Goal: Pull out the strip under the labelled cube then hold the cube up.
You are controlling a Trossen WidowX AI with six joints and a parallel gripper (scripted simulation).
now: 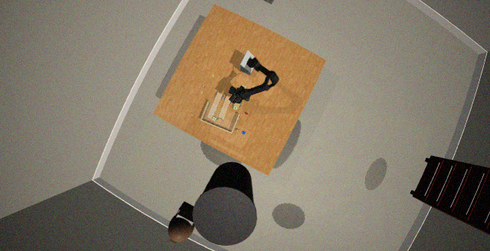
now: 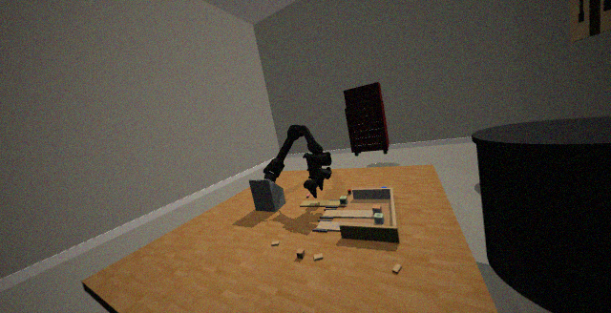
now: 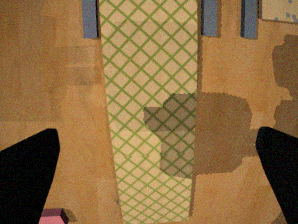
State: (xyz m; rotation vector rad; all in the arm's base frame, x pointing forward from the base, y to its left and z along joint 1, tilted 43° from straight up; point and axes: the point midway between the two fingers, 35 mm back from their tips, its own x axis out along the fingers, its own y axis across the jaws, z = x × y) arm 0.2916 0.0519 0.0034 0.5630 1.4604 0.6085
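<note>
The cross-hatched strip is 5 cm below my gripper tip and 1 cm ahead of it.
</note>
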